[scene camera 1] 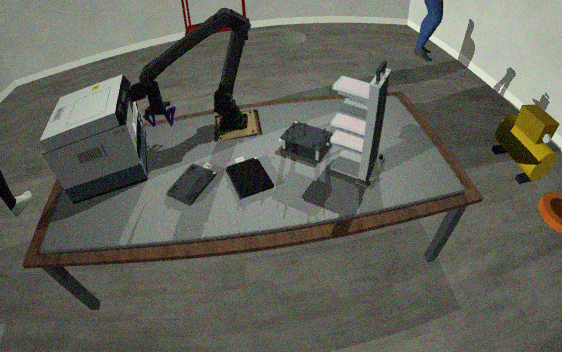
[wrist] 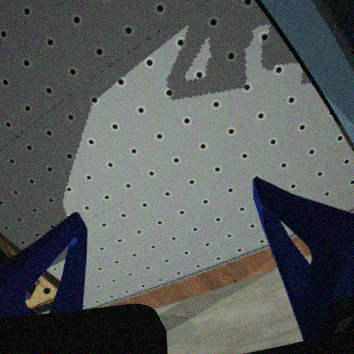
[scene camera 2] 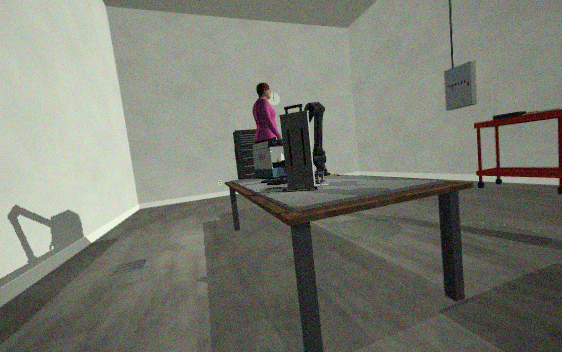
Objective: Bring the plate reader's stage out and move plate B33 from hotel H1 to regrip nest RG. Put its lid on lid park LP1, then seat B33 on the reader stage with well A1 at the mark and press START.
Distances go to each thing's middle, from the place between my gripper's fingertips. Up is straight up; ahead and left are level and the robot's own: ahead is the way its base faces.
I see my gripper 26 cm to the left of the plate reader [scene camera 1: 121,151], 13 cm short of it and 6 cm below it.
